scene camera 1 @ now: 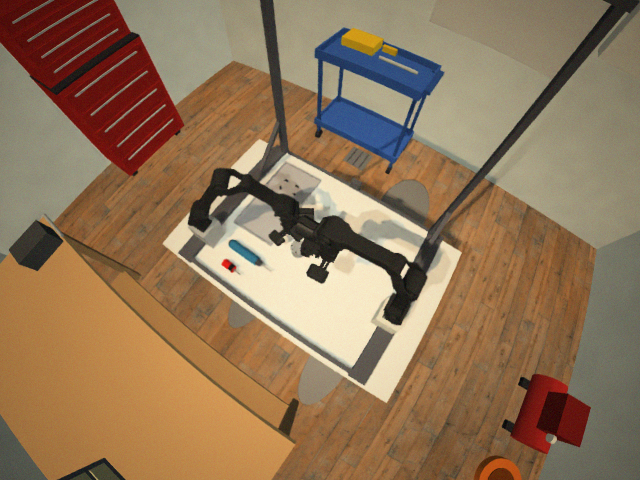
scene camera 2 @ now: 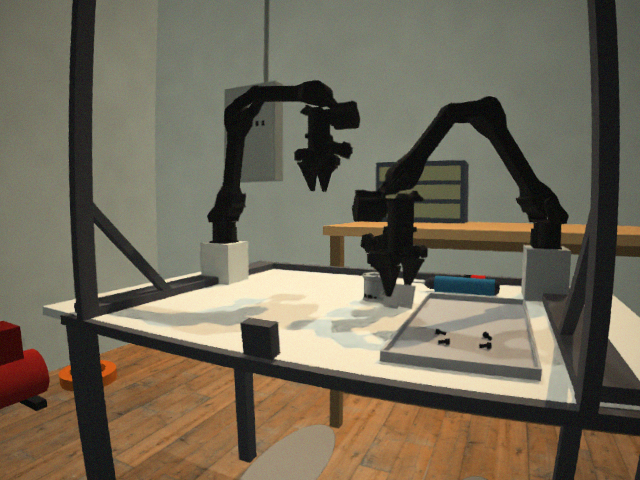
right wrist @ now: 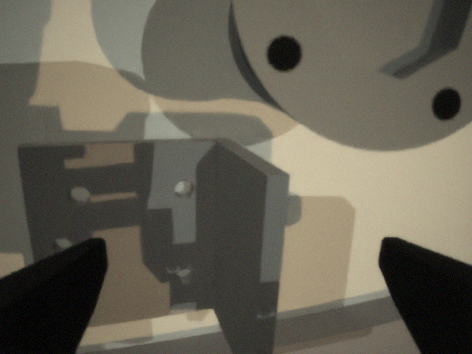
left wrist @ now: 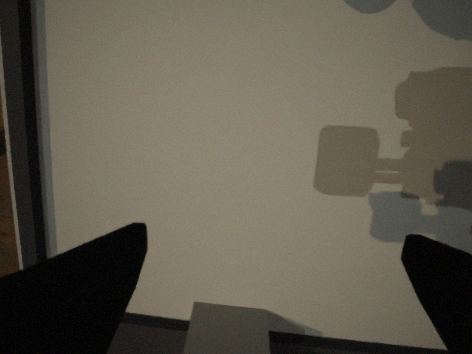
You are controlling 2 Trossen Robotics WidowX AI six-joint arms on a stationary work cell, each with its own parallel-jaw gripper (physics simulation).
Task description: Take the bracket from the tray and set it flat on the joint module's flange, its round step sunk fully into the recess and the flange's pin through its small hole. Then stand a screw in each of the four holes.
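Seen in the pictures: left gripper, fingertip midpoint: (scene camera 1: 327,262) (scene camera 2: 318,191) (left wrist: 275,241); right gripper, fingertip midpoint: (scene camera 2: 398,292) (right wrist: 245,252); left arm's base, link origin: (scene camera 1: 393,314) (scene camera 2: 224,242); right arm's base, link origin: (scene camera 1: 202,223) (scene camera 2: 546,247).
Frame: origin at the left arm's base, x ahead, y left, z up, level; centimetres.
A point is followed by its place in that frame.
Observation:
The grey bracket (scene camera 2: 404,297) @[x 55.3, y -10.2, z -9.2 cm] (right wrist: 235,225) @[x 52.6, y -9.3, z -8.4 cm] lies on the table between the tray (scene camera 2: 460,364) @[x 70.1, y -42.5, z -10.3 cm] (scene camera 1: 305,174) @[x 67.5, y -41.6, z -11.0 cm] and the joint module (scene camera 2: 371,287) @[x 47.1, y -8.0, z -8.0 cm] (right wrist: 360,85) @[x 48.9, y -6.1, z -5.4 cm] (scene camera 1: 296,249), one wall standing up. The module's round flange shows dark holes and part of its recess. My right gripper (scene camera 2: 398,289) @[x 53.6, y -9.2, z -8.4 cm] (right wrist: 245,252) @[x 53.6, y -9.2, z -8.4 cm] is open and low at the bracket; the upright wall shows between its fingers in the right wrist view, and contact cannot be told. Several black screws (scene camera 2: 443,341) @[x 66.6, y -33.2, z -10.4 cm] lie in the tray. My left gripper (scene camera 2: 318,190) @[x 30.3, y 0.0, z 14.3 cm] (left wrist: 275,241) @[x 30.3, y 0.0, z 14.3 cm] is open, empty and high above the table.
A blue-handled tool (scene camera 1: 244,251) @[x 66.1, y 8.7, z -7.3 cm] (scene camera 2: 465,285) @[x 67.1, y 6.7, z -8.9 cm] and a small red object (scene camera 1: 229,265) @[x 68.1, y 17.3, z -8.1 cm] (scene camera 2: 478,276) @[x 69.9, y 16.7, z -8.1 cm] lie beyond the tray in scene camera 2. A black block (scene camera 2: 260,338) @[x 43.2, y -49.5, z -7.8 cm] is at the table's near edge. Dark frame posts (scene camera 2: 85,155) @[x 0.7, y -46.2, z 21.2 cm] (scene camera 2: 602,206) @[x 84.6, y -50.3, z 11.2 cm] stand at the sides.

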